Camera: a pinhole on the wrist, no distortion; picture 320 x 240 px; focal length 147.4 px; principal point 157.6 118.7 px. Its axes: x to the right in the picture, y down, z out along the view. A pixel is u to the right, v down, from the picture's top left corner.
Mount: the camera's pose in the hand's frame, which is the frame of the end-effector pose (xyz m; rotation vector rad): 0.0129 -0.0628 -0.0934 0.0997 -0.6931 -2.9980
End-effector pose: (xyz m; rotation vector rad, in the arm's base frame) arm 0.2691 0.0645 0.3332 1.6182 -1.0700 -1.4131
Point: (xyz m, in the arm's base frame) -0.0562 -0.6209 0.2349
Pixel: outside the picture
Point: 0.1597 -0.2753 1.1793
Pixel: outside the picture
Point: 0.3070 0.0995 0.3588
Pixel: 240 45
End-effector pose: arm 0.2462 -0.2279 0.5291 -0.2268 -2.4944 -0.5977
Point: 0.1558 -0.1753 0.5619
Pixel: 68 98
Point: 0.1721 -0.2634 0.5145
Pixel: 97 188
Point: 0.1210 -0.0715 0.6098
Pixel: 50 55
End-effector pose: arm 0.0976 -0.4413 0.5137 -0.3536 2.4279 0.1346
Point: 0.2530 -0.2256 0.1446
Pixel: 130 126
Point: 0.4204 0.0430 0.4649
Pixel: 225 64
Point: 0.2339 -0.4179 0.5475
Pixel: 269 136
